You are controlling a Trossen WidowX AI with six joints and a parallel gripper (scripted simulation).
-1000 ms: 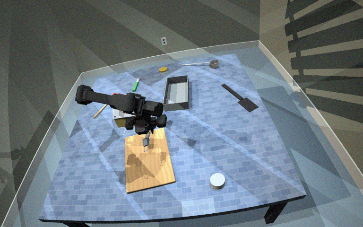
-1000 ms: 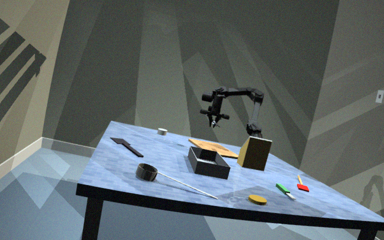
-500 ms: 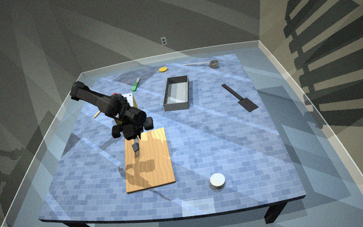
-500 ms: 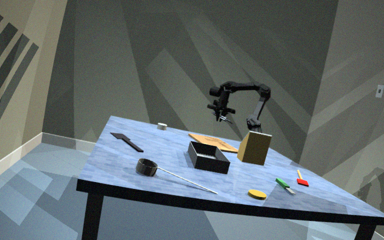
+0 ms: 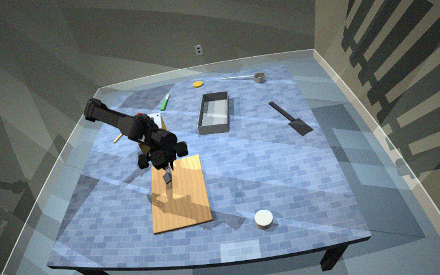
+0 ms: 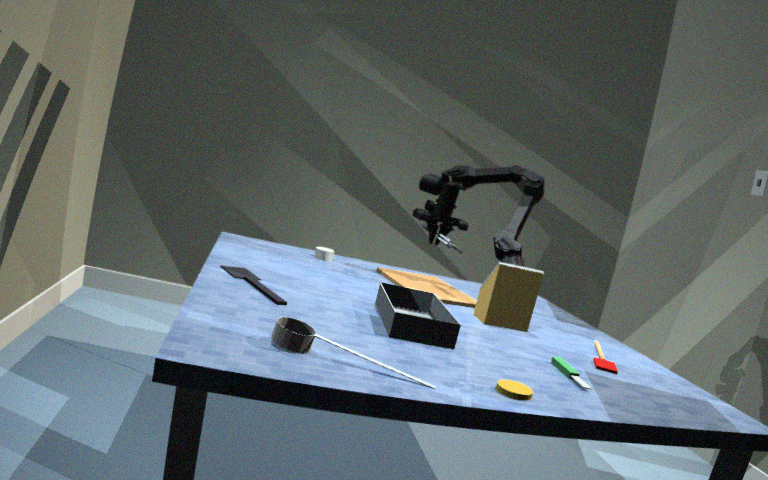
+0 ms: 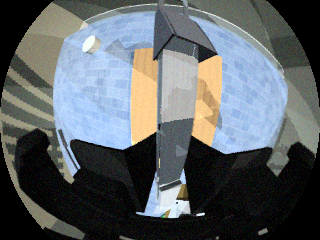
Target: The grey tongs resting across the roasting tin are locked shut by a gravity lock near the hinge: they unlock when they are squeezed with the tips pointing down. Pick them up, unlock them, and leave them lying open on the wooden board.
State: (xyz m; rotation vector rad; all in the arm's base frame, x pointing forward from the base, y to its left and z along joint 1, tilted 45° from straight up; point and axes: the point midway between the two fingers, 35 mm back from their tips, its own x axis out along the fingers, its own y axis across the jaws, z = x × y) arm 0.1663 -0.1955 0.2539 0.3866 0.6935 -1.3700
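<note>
The wooden board lies 1 cm behind my gripper tip, 1 cm to the left of it and 14 cm below it. The rest, counted from my gripper tip: white puck: 33 cm ahead, 17 cm to the right, 13 cm below; black spatula: 55 cm ahead, 39 cm to the left, 15 cm below; grey roasting tin: 15 cm ahead, 50 cm to the left, 12 cm below.
</note>
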